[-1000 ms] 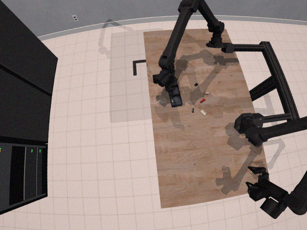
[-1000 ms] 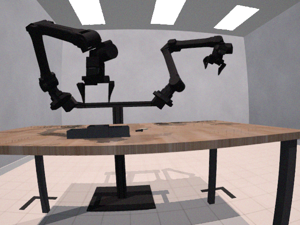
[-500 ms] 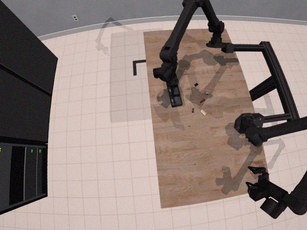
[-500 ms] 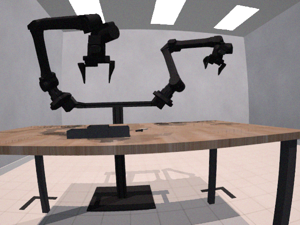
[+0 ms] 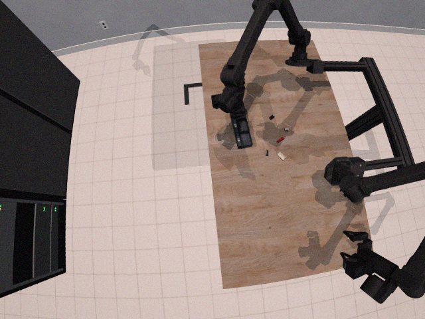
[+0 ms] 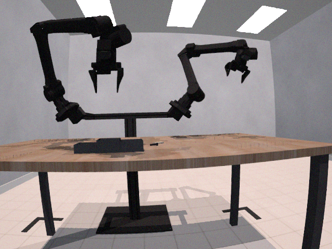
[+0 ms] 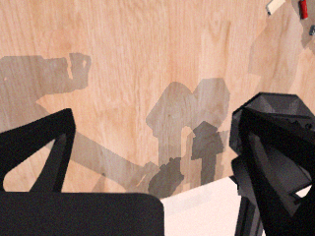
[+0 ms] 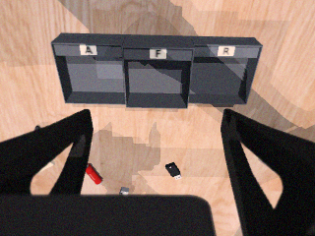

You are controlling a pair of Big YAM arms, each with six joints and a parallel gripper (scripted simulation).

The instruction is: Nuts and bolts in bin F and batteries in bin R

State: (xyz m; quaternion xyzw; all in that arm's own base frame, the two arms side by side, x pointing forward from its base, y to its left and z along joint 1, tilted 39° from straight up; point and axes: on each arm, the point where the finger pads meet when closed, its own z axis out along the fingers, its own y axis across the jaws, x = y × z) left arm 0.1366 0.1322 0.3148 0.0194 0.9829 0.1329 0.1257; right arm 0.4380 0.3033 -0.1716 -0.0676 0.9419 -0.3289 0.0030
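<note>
Now: the red battery 28 cm behind my right hand, 12 cm to the left of it and 21 cm below it. From my right hand the other things lie so: beige block (26 cm behind, 21 cm to the left, 22 cm below); then black three-compartment bin row (6 cm behind, 20 cm below); then black bolt (18 cm behind, 19 cm to the left, 21 cm below).
</note>
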